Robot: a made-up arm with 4 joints. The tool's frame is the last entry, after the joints. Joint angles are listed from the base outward.
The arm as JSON. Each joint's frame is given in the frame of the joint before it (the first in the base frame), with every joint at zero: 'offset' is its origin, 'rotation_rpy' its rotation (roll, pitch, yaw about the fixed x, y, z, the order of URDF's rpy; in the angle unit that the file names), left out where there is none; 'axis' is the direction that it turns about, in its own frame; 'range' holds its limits. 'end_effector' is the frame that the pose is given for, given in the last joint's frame.
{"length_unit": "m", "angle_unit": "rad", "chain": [
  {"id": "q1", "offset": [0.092, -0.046, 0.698], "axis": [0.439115, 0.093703, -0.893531], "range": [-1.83, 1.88]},
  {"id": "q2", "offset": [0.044, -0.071, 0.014], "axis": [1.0, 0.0, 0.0], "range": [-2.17, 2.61]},
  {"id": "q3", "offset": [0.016, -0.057, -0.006], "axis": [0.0, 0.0, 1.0], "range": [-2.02, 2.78]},
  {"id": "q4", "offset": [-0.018, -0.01, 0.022], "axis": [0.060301, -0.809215, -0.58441], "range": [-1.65, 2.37]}
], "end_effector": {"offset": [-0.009, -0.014, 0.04], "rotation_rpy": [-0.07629, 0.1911, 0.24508]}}
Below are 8 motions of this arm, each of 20 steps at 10 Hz.
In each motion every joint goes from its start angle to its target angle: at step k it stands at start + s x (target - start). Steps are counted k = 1, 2, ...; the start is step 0. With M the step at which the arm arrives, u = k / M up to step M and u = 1 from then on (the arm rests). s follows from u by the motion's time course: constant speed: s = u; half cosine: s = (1 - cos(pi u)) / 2; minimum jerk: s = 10 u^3 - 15 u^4 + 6 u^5.
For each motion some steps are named. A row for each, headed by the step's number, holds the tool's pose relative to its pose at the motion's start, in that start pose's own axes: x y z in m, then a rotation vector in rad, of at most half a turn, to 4 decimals.
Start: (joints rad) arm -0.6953 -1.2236 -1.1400 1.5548
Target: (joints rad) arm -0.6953 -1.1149 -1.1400 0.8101
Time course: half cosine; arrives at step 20
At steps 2, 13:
2: 0.0007 -0.0002 0.0002 -0.0005 0.0162 0.0121
13: 0.0223 -0.0034 0.0008 -0.0006 0.4851 0.3531

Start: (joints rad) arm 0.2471 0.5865 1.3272 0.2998
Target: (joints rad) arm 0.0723 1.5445 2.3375 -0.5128
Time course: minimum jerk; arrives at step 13
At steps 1, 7, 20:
1: 0.0001 -0.0003 -0.0003 0.0012 -0.0014 0.0064
7: 0.0255 -0.0225 -0.0409 -0.1410 -0.2360 0.8640
20: 0.0452 -0.0139 -0.0593 -0.6424 -0.4036 1.2978

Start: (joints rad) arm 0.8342 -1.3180 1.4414 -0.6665
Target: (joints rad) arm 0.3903 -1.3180 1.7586 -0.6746
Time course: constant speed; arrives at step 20
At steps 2, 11, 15, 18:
2: -0.0029 -0.0007 0.0042 -0.0393 0.0419 0.0103
11: -0.0140 -0.0019 0.0241 -0.2037 0.2399 0.0642
15: -0.0176 -0.0015 0.0334 -0.2696 0.3324 0.0917
18: -0.0199 -0.0009 0.0405 -0.3160 0.4036 0.1138

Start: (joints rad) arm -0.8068 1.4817 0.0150 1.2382
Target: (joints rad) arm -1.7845 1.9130 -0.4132 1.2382
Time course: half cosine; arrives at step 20
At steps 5, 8, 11, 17, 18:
5: 0.0032 0.0132 -0.0077 -0.0838 0.1041 0.0033
8: 0.0048 0.0304 -0.0193 -0.2146 0.2384 0.0086
11: 0.0025 0.0489 -0.0343 -0.3911 0.3822 0.0174
17: -0.0096 0.0726 -0.0596 -0.7166 0.5713 0.0415
18: -0.0110 0.0742 -0.0618 -0.7455 0.5843 0.0442

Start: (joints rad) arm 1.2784 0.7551 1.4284 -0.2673
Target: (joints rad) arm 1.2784 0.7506 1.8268 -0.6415
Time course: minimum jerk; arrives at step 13
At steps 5, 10, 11, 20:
5: 0.0060 -0.0036 0.0023 -0.0466 0.0829 0.1769
10: 0.0202 -0.0060 0.0063 -0.1757 0.2711 0.5420
11: 0.0215 -0.0058 0.0066 -0.1892 0.2885 0.5735
20: 0.0221 -0.0057 0.0067 -0.1962 0.2975 0.5895

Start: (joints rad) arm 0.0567 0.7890 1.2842 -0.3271
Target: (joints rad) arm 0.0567 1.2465 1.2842 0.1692
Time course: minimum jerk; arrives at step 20
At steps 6, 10, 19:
6: -0.0038 0.0019 -0.0085 -0.0119 -0.1346 -0.0586
10: -0.0086 0.0059 -0.0279 -0.0250 -0.4142 -0.1779
19: -0.0068 0.0118 -0.0593 -0.0152 -0.8308 -0.3491

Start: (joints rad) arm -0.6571 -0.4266 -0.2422 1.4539
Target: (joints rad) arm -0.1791 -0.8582 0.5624 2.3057
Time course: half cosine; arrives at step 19
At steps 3, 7, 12, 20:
3: -0.0016 -0.0032 -0.0001 0.0081 -0.0329 -0.0033
7: -0.0072 -0.0152 0.0000 0.0468 -0.1467 -0.0169
12: -0.0147 -0.0317 0.0021 0.1290 -0.2726 -0.0522
20: -0.0194 -0.0405 0.0053 0.1923 -0.3109 -0.0995

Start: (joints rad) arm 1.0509 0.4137 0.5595 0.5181
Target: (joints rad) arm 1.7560 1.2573 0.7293 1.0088
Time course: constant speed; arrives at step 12
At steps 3, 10, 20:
3: -0.0419 0.0034 -0.0284 0.1864 -0.2690 -0.2555
10: -0.0970 0.0562 -0.1062 0.5531 -0.9729 -0.8451
20: -0.0978 0.0769 -0.1267 0.6451 -1.1932 -1.0026

